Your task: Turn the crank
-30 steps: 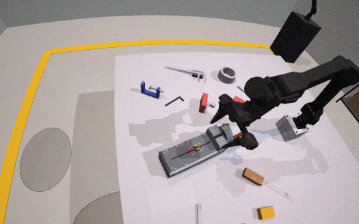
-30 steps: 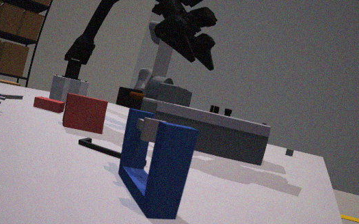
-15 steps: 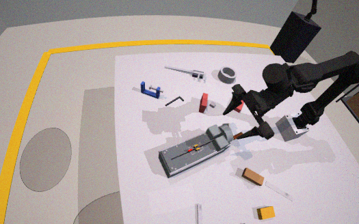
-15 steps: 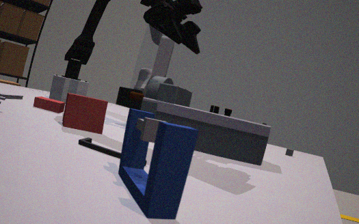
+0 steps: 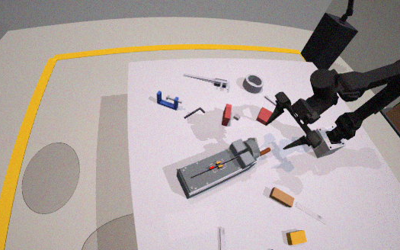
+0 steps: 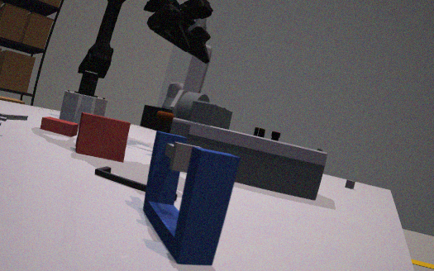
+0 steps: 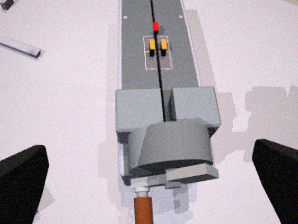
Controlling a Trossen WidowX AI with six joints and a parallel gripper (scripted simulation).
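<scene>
Now: the crank handle 30 mm behind my gripper tip, 10 mm to the right of it and 130 mm below it. Round my gripper tip: tan block (90 mm behind, 150 mm to the left, 190 mm below); then red pointer (180 mm ahead, 40 mm to the left, 120 mm below); then black hex key (180 mm ahead, 240 mm to the right, 200 mm below).
</scene>
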